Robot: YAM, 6 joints.
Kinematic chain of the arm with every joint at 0, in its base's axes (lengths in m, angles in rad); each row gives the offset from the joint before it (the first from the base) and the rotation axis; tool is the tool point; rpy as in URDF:
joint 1: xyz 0 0 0.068 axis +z
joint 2: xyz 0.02 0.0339 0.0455 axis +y
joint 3: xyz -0.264 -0.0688 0 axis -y
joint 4: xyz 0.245 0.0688 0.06 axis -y
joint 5: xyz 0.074 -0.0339 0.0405 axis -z
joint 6: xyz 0.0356 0 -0.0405 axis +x
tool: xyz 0 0 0 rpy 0 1.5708 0
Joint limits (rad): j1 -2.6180..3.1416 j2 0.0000..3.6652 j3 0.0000..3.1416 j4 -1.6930..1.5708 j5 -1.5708..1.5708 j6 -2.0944..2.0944
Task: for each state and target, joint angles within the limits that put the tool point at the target. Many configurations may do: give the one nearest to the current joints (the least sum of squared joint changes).
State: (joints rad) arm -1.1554 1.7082 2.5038 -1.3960 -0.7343 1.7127
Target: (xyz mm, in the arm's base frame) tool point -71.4 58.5 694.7
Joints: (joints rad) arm -0.5280 1.2873 2.9848 -0.6492 -0.4214 1.7127
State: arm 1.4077 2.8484 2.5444 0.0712 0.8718 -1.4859
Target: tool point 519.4 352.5 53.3
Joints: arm 0.6353 3.0858 2.6580 0.1451 0.7600 -1.4859
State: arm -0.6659 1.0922 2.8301 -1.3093 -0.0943 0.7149
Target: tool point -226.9 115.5 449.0
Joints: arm -0.4623 0.3916 2.2993 -1.6930 -0.0613 0.7149
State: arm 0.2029 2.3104 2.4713 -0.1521 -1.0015 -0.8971
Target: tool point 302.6 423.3 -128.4
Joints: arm 0.8938 3.1255 2.1888 -0.1714 -0.9666 -0.8971
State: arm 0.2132 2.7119 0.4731 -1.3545 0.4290 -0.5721
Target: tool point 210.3 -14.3 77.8
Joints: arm 0.0134 2.1946 0.9461 -1.5378 0.5019 -0.5721
